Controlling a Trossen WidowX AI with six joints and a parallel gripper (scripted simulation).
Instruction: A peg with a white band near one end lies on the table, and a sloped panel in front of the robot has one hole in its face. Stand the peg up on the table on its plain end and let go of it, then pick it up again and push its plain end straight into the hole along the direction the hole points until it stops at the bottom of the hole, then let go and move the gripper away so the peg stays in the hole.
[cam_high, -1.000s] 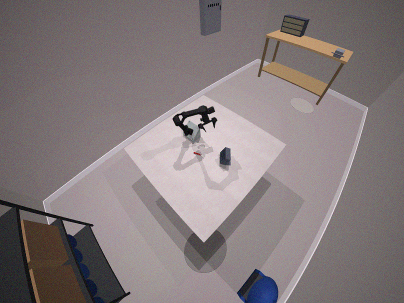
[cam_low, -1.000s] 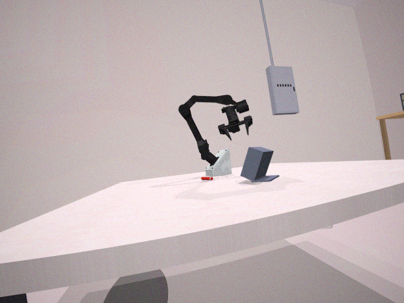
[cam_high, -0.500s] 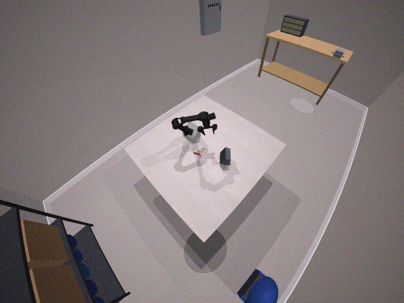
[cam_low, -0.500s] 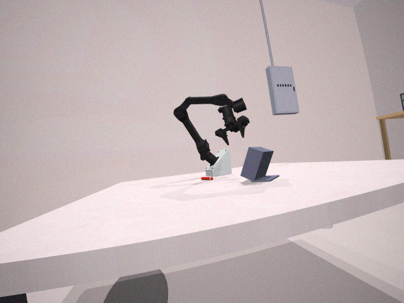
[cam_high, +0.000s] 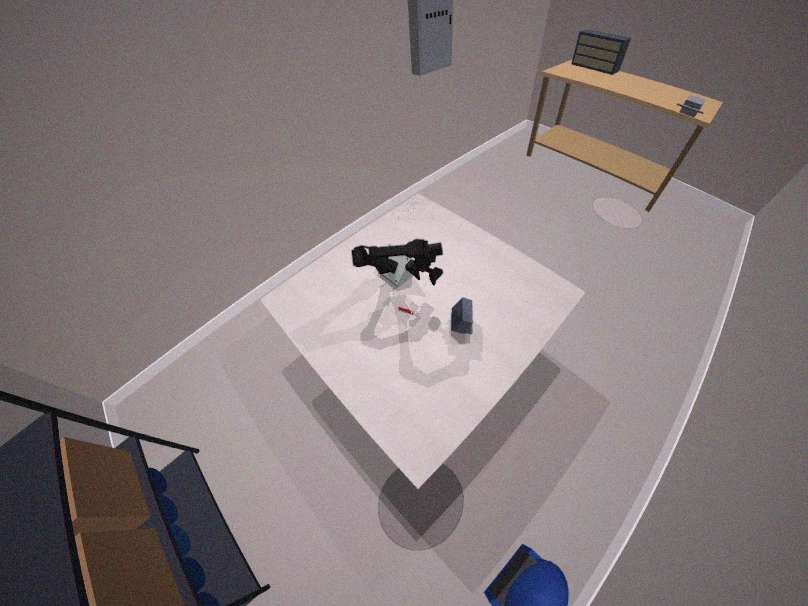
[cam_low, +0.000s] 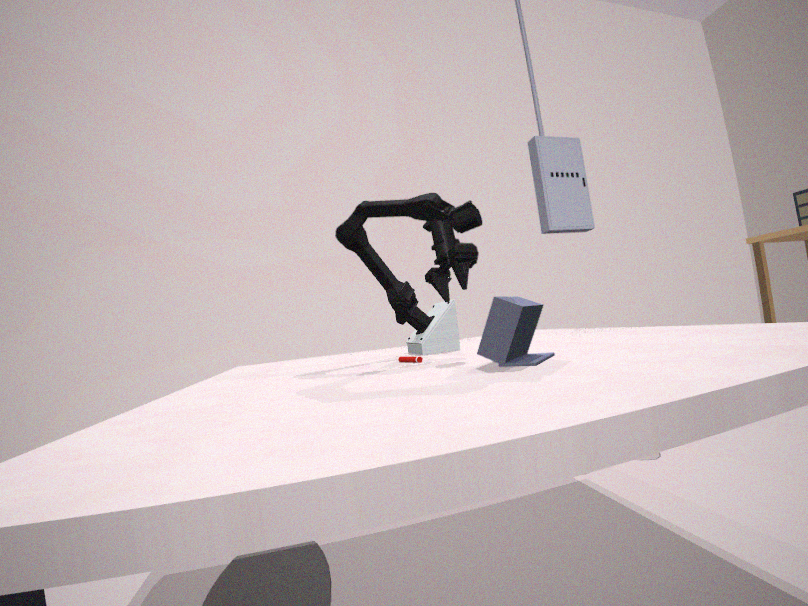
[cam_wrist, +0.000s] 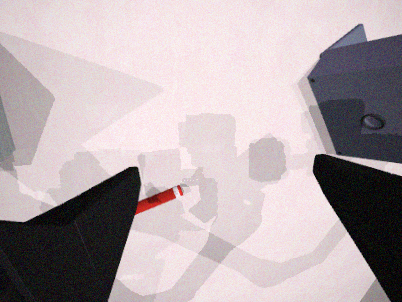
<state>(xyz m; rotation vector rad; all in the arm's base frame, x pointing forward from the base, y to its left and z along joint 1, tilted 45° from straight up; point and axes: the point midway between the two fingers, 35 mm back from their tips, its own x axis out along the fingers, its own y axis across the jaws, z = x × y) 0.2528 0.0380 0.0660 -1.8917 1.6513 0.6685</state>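
The red peg is 30 mm behind my gripper tip, 120 mm to the right of it and 140 mm below it. Round my gripper tip: sloped panel: 220 mm ahead, 10 mm to the right, 90 mm below.
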